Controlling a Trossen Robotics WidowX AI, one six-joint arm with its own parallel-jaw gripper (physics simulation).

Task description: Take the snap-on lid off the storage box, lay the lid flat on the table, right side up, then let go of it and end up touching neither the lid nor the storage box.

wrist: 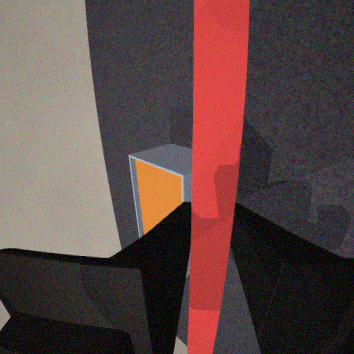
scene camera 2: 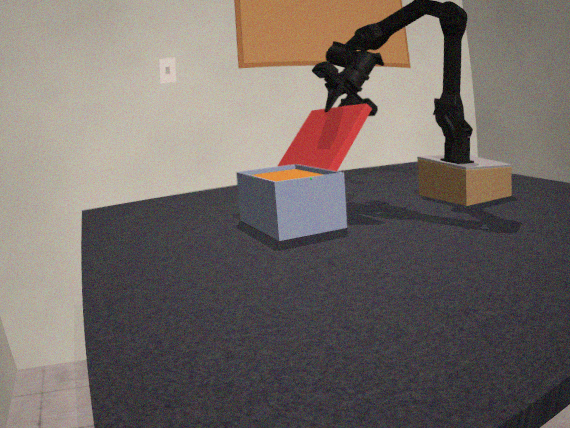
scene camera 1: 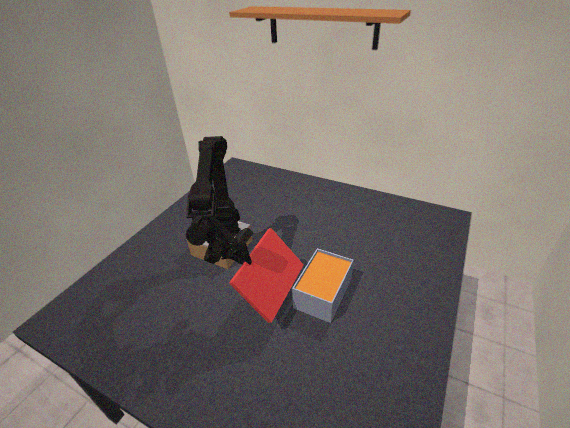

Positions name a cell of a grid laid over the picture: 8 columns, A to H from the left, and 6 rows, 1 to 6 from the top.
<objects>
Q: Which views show the red lid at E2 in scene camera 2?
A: The wrist view, scene camera 2 and scene camera 1: all of them.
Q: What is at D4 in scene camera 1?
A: The gripper.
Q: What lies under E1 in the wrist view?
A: A red lid.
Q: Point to a blue-grey storage box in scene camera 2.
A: E3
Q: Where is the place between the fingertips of the gripper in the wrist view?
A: E4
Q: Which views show the gripper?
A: The wrist view, scene camera 2 and scene camera 1: all of them.
</objects>
